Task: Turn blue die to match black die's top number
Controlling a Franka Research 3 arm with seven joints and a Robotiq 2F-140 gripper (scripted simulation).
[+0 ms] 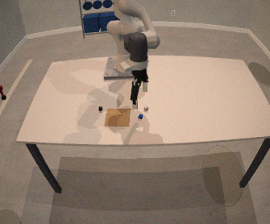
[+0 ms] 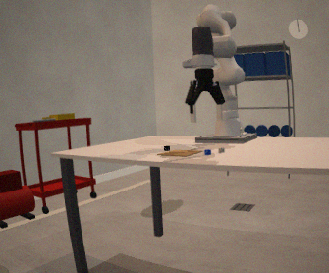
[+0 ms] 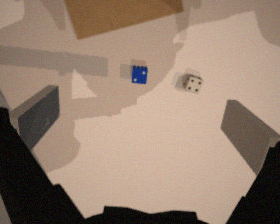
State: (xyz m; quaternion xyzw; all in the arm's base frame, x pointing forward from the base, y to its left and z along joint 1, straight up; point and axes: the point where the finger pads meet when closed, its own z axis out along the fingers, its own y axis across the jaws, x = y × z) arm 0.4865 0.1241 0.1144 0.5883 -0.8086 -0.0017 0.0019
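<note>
Now: the blue die 130 mm below my hand. From my hand the other things lie so: white die: 70 mm behind, 30 mm to the left, 130 mm below; then tan mat: 130 mm to the right, 140 mm below; then black die: 60 mm behind, 240 mm to the right, 130 mm below.
</note>
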